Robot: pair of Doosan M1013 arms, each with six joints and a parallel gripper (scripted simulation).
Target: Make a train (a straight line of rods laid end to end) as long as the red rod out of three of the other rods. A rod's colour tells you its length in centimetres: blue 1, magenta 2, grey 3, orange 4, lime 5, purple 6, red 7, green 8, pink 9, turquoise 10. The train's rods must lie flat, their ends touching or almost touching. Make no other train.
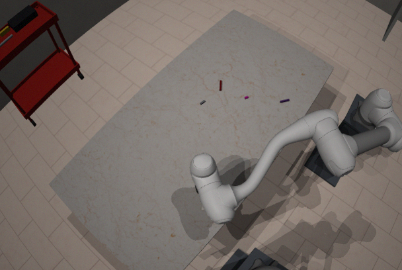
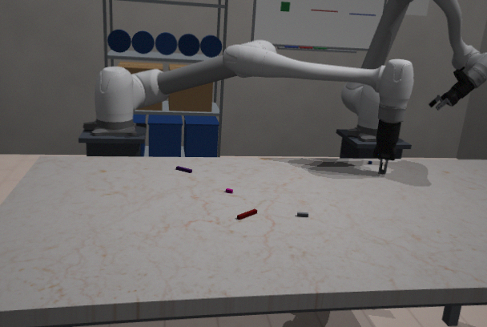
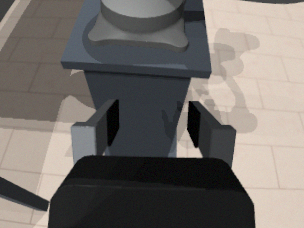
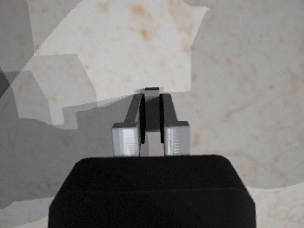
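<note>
Now: the blue rod 11 cm behind my right hand and 2 cm below it. From my right hand the other things lie so: magenta rod: 19 cm ahead, 60 cm to the right, 2 cm below; purple rod: 73 cm to the right, 2 cm below; red rod: 36 cm ahead, 56 cm to the right, 2 cm below.
</note>
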